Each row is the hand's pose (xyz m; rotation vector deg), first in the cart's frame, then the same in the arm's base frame.
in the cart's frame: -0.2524 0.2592 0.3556 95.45 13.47 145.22
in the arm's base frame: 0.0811 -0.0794 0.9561 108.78 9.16 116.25
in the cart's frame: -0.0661 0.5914 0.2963 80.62 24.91 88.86
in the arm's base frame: 0.3139 0.1830 0.7963 89.10 28.00 61.83
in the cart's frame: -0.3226 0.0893 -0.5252 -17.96 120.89 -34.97
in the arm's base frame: -0.3050 -0.2821 0.1691 -11.31 140.15 -50.83
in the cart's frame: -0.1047 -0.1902 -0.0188 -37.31 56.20 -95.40
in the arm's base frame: -0.0122 -0.5764 0.6271 -51.95 71.47 -108.90
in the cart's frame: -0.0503 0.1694 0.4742 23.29 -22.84 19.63
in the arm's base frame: 0.2822 -0.2137 1.0234 16.37 -7.10 2.07
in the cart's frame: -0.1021 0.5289 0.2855 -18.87 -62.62 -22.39
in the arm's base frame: 0.2622 0.1324 0.8058 -35.52 -43.90 -28.57
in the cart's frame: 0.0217 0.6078 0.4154 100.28 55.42 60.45
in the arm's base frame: 0.4362 0.1824 0.8811 110.09 53.00 31.89
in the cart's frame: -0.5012 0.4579 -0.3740 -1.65 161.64 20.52
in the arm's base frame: -0.3306 0.1310 0.3081 23.68 177.22 8.73
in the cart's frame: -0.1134 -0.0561 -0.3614 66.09 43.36 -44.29
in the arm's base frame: -0.0966 -0.4686 0.2854 60.53 46.56 -70.30
